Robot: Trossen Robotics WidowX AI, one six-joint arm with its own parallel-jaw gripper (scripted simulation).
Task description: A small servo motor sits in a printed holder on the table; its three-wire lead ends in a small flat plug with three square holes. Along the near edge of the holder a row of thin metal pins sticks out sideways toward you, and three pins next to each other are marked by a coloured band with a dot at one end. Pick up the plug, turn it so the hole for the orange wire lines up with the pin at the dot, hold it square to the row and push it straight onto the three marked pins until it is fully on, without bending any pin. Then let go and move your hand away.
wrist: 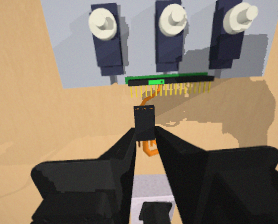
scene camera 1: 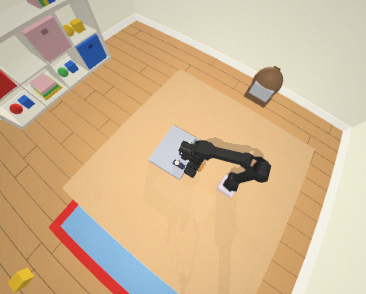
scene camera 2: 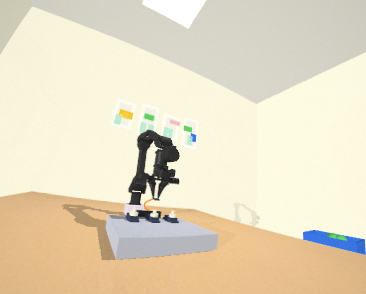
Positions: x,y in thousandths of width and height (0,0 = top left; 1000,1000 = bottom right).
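I can see my gripper (wrist: 523,587). There is also a grey printed holder (scene camera 2: 354,818), and scene camera 1 gives me a view of that holder too (scene camera 1: 455,519).
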